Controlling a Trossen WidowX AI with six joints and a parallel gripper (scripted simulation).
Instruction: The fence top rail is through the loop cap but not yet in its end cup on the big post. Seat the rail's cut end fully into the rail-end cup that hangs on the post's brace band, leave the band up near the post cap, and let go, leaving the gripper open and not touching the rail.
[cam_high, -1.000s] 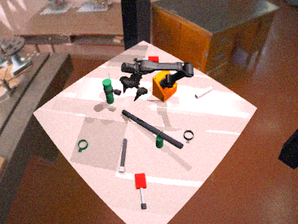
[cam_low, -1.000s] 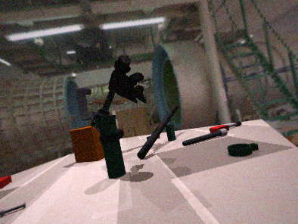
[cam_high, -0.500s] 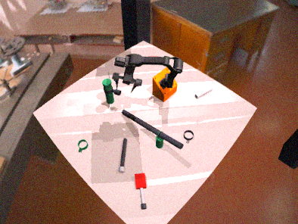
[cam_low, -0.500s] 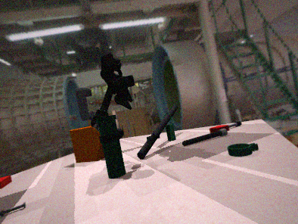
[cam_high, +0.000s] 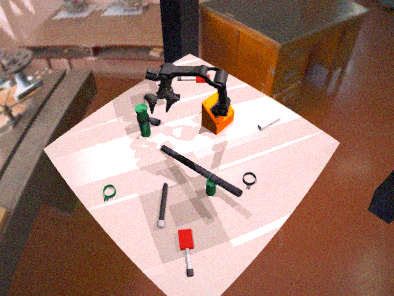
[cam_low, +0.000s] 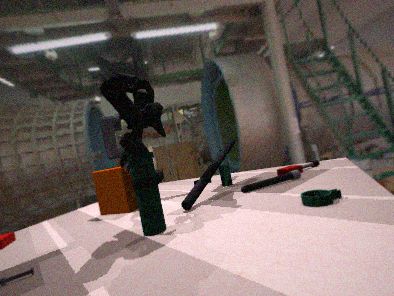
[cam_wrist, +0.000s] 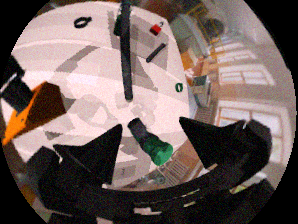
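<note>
The dark rail-end cup is 9 cm below my gripper tip and 5 cm to the right of it. Round my gripper tip: small green post 39 cm to the left, 12 cm below, 8 cm ahead; white piece 50 cm behind, 38 cm to the left, 21 cm below.
</note>
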